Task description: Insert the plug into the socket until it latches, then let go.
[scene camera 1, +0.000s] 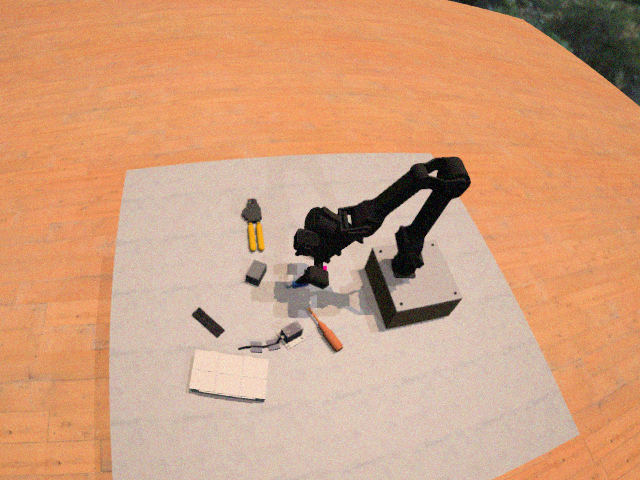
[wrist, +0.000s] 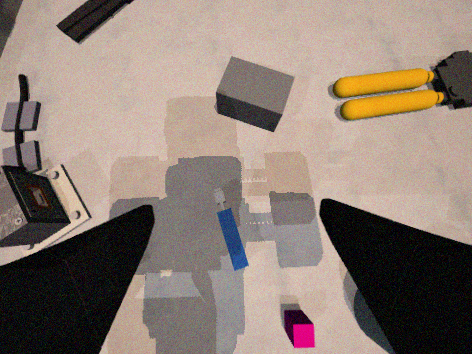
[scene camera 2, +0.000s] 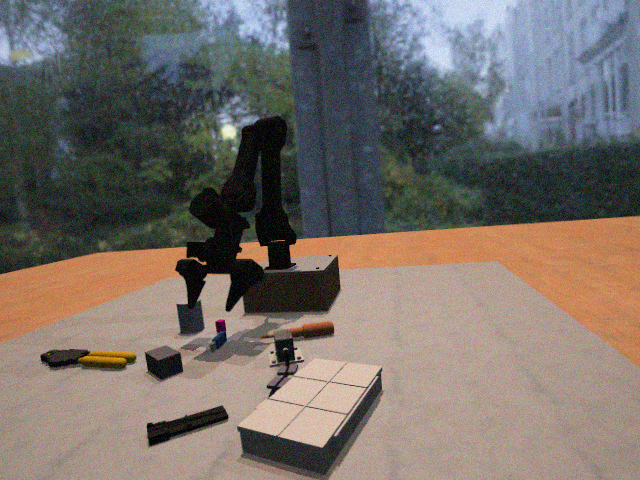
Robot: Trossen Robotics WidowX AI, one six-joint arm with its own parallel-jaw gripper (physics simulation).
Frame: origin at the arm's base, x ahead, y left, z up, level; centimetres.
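Seen in the pictures: gripper, fingertip midpoint: (scene camera 1: pixel 296 268) (wrist: pixel 237 209) (scene camera 2: pixel 208 310); arm's base, origin of the base link: (scene camera 1: pixel 403 268) (scene camera 2: pixel 280 267).
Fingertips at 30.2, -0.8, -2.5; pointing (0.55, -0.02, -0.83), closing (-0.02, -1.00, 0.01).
Observation:
Pixels of each thing's top centre, then the offset from my fingertips to it, as dx, dy, dz.
- blue plug, middle of its top: (wrist: pixel 228 226) (scene camera 2: pixel 217 337) (scene camera 1: pixel 297 282) -0.9, +0.5, -5.9
- socket, middle of its top: (scene camera 2: pixel 283 334) (scene camera 1: pixel 291 329) +1.6, +17.1, -3.5
- magenta cube, middle of its top: (wrist: pixel 303 335) (scene camera 2: pixel 220 320) (scene camera 1: pixel 324 267) -8.9, -4.5, -5.5
- grey cylinder, middle of its top: (scene camera 2: pixel 188 300) -8.6, -12.6, -0.9
- grey block, middle of its top: (wrist: pixel 256 84) (scene camera 2: pixel 162 352) (scene camera 1: pixel 256 269) +11.0, -2.4, -4.5
- orange screwdriver, middle of its top: (scene camera 2: pixel 296 326) (scene camera 1: pixel 324 326) -7.6, +15.1, -5.3
- black bar, middle of its top: (scene camera 2: pixel 187 416) (scene camera 1: pixel 207 320) +24.0, +14.0, -6.4
- tiled box, middle of its top: (scene camera 2: pixel 317 392) (scene camera 1: pixel 229 374) +17.5, +30.0, -4.5
The blue plug (scene camera 1: pixel 298 283) (scene camera 2: pixel 218 340) (wrist: pixel 232 240) lies on the mat, its pale metal tip towards the upper left in the wrist view. My gripper (scene camera 2: pixel 210 308) (wrist: pixel 237 209) is open and empty, pointing down above the plug, with the plug showing between its fingers in the wrist view. In scene camera 1 a finger partly covers the plug. The socket (scene camera 1: pixel 291 332) (scene camera 2: pixel 283 345) (wrist: pixel 37 197) is a dark block on a pale plate with a cable behind it. Its opening shows at the left of the wrist view, beyond the left finger.
Around them are a magenta cube (scene camera 1: pixel 324 268) (scene camera 2: pixel 220 325) (wrist: pixel 303 335), grey cylinder (scene camera 2: pixel 190 317), grey block (scene camera 1: pixel 256 272) (scene camera 2: pixel 164 361) (wrist: pixel 257 87), orange screwdriver (scene camera 1: pixel 329 334) (scene camera 2: pixel 315 329), yellow-handled pliers (scene camera 1: pixel 252 211) (scene camera 2: pixel 64 356) (wrist: pixel 385 85), black bar (scene camera 1: pixel 207 322) (scene camera 2: pixel 187 424) (wrist: pixel 95 17) and tiled box (scene camera 1: pixel 229 374) (scene camera 2: pixel 315 408).

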